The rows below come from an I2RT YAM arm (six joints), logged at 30 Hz.
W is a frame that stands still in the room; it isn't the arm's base.
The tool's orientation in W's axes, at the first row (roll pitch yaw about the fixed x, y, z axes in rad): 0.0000 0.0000 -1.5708
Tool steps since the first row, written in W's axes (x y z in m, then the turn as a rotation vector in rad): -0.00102 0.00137 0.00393 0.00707 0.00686 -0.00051; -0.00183 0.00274 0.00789 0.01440 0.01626 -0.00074; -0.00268 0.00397 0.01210 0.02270 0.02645 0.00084; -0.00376 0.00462 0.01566 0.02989 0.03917 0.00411; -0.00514 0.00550 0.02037 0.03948 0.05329 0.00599; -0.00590 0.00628 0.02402 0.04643 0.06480 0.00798; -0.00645 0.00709 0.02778 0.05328 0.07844 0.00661
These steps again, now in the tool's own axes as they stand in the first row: -0.00137 -0.00102 0.00393 -0.00686 0.00707 -0.00051; -0.00274 -0.00183 0.00789 -0.01626 0.01440 -0.00074; -0.00397 -0.00268 0.01210 -0.02645 0.02270 0.00084; -0.00462 -0.00376 0.01566 -0.03917 0.02989 0.00411; -0.00550 -0.00514 0.02037 -0.05329 0.03948 0.00599; -0.00628 -0.00590 0.02402 -0.06480 0.04643 0.00798; -0.00709 -0.00645 0.02778 -0.07844 0.05328 0.00661
